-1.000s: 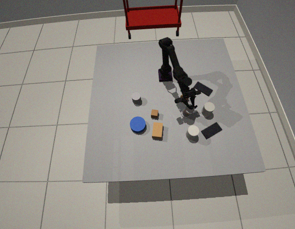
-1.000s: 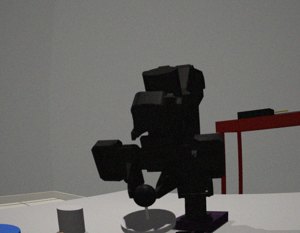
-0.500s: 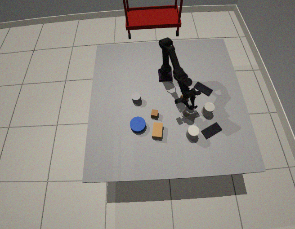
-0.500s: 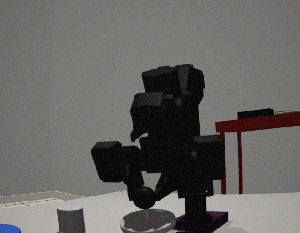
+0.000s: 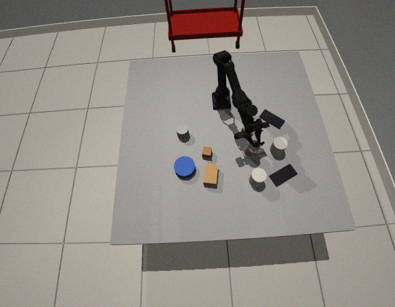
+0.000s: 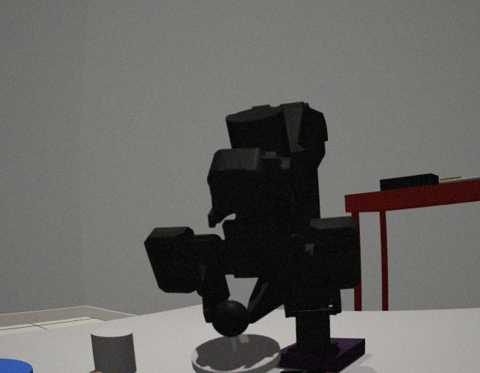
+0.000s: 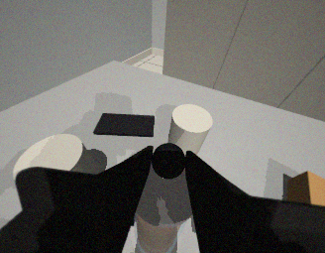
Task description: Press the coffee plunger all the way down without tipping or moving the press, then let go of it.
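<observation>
The coffee press is 30 mm behind my gripper tip, 10 mm to the left of it and 80 mm below it. Round my gripper tip: grey cylinder: 210 mm behind, 390 mm to the right, 130 mm below; blue disc: 20 mm ahead, 400 mm to the right, 150 mm below.
</observation>
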